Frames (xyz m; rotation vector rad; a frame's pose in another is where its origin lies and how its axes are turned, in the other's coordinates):
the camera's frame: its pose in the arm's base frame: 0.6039 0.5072 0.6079 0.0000 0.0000 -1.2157
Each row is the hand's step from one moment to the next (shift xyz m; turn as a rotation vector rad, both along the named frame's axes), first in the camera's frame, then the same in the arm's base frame.
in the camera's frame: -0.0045 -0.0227 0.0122 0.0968 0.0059 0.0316
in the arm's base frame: -0.0228 -0.0037 0.0122 0.0392 -0.0887 0.0316
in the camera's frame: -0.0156 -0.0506 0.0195 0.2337 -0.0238 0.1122
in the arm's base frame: -0.0529 -0.0030 0.0195 0.0589 -0.2274 0.1122
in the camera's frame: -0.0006 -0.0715 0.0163 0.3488 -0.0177 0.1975
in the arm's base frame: -0.0672 -0.0243 0.0163 0.1047 -0.3332 0.1975
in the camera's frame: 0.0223 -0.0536 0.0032 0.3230 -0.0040 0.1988
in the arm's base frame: -0.0425 -0.0395 0.0032 0.1086 -0.3042 0.1988
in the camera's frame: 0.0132 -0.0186 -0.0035 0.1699 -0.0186 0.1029
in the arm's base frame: -0.0129 -0.0188 -0.0035 0.0416 -0.1658 0.1029
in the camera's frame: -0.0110 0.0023 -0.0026 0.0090 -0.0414 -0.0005
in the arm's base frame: -0.0017 0.0111 -0.0026 -0.0357 -0.0228 -0.0005
